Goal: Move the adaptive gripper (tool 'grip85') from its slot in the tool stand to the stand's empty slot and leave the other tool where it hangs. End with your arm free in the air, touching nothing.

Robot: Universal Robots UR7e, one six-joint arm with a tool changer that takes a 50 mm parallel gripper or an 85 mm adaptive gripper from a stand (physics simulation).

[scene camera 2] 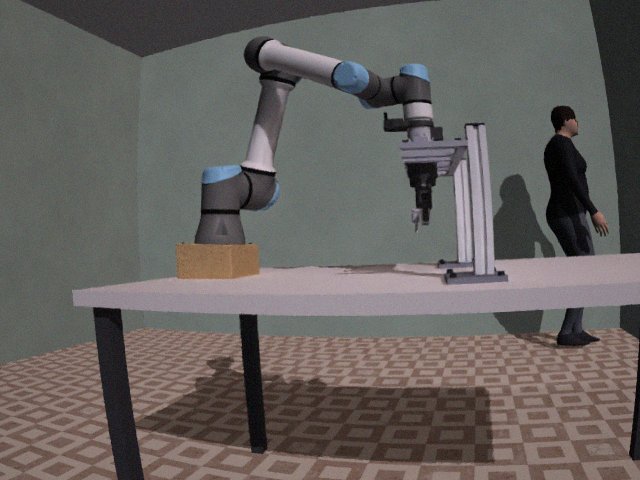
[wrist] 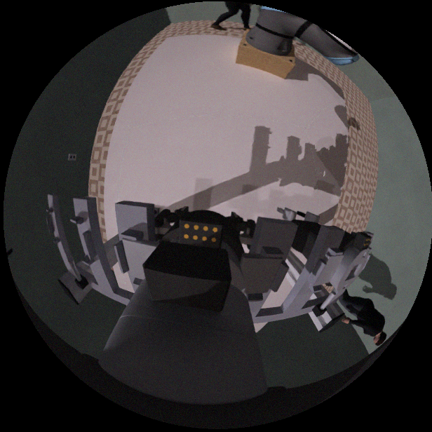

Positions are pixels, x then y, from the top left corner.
Labels:
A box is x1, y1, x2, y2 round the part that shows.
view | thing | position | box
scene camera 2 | adaptive gripper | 422, 172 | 406, 162, 437, 224
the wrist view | adaptive gripper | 250, 272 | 122, 205, 282, 292

